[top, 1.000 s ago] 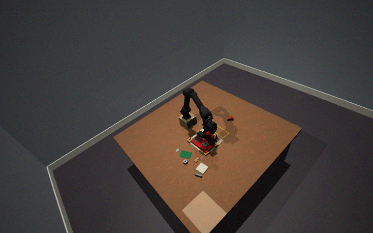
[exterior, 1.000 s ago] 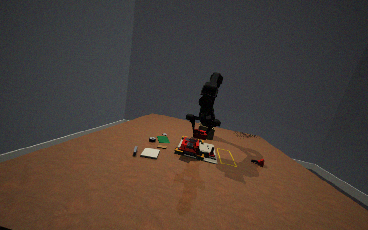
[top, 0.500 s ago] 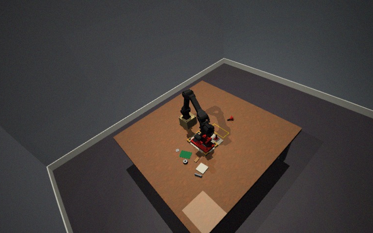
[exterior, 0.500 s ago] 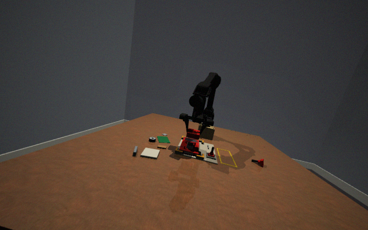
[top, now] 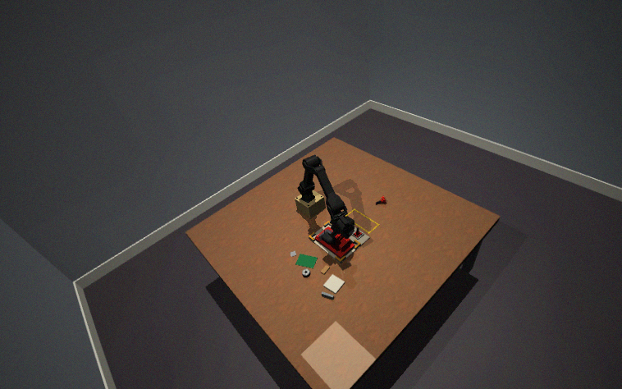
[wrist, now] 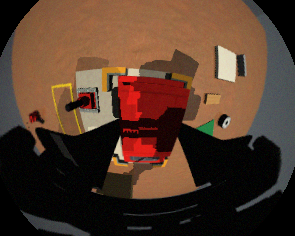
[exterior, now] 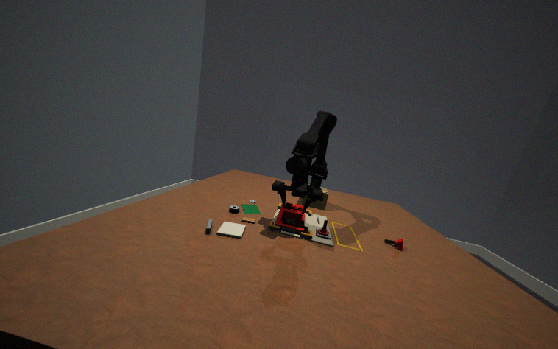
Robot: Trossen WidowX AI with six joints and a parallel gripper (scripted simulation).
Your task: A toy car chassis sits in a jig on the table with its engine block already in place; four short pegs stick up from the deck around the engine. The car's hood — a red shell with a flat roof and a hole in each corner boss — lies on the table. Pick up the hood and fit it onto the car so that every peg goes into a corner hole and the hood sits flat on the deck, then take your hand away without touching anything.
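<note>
The red hood is 10 mm above my gripper tip. From my gripper tip the other things lie so: green board 90 mm behind, 170 mm to the right, 60 mm below; white plate 110 mm ahead, 200 mm to the right, 60 mm below; grey engine block 40 mm below.
</note>
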